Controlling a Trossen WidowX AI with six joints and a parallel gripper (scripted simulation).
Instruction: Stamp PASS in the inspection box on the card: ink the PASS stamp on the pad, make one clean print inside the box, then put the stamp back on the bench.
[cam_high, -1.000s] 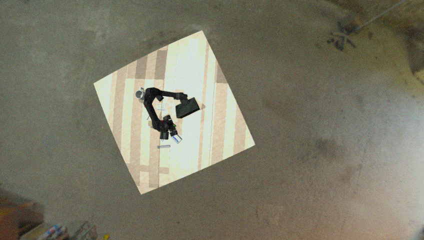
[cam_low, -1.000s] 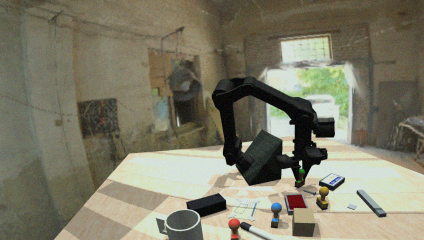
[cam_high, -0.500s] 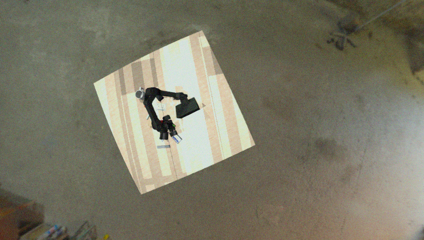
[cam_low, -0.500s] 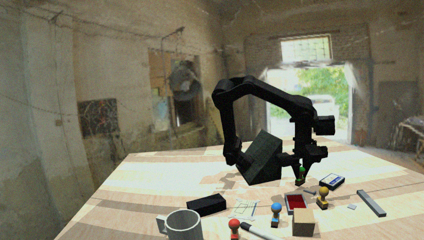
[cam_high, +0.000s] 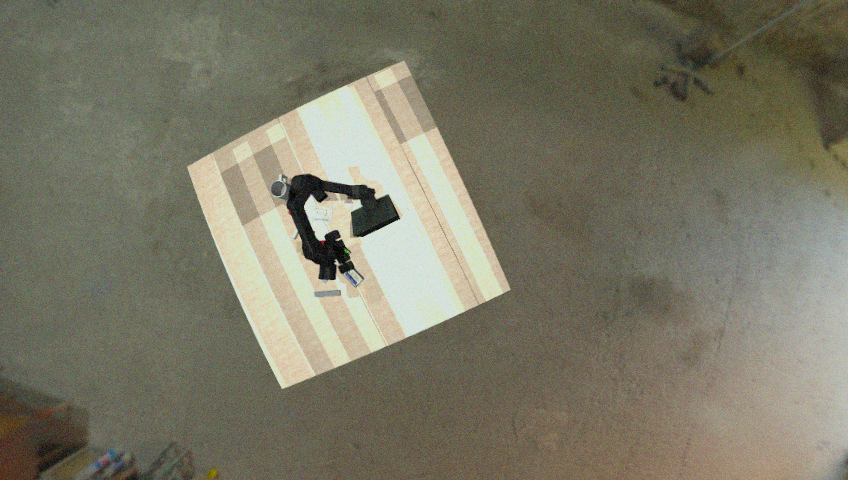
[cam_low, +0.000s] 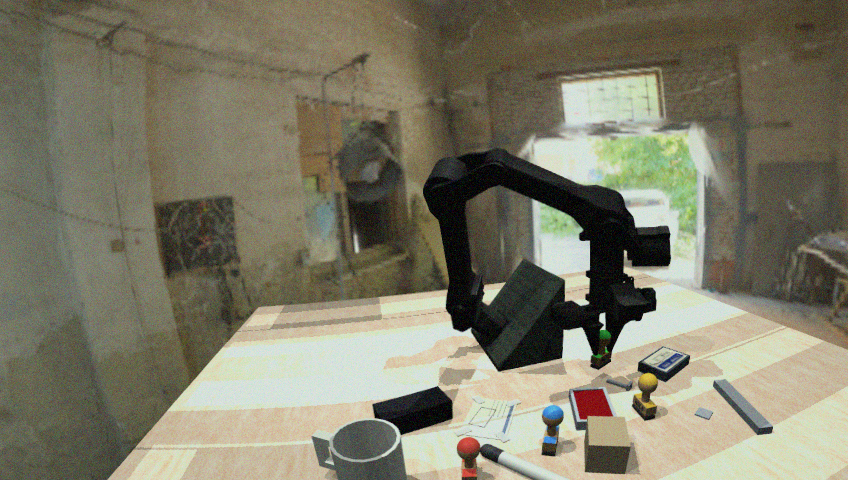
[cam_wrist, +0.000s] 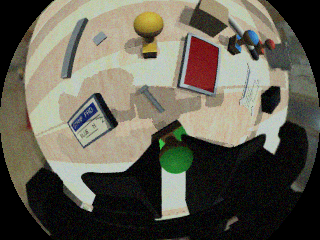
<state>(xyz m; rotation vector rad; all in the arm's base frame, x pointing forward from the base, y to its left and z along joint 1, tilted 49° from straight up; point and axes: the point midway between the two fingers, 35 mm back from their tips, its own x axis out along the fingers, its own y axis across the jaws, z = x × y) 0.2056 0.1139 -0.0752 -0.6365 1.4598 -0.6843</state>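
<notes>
Now: gripper tip 90 mm short of the red ink pad, 70 mm to the left of it and 40 mm above it. Round my gripper tip: green-knobbed stamp: right at my gripper tip; yellow-knobbed stamp: 130 mm ahead, 30 mm below; blue-knobbed stamp: 160 mm to the right, 140 mm ahead, 30 mm below.
</notes>
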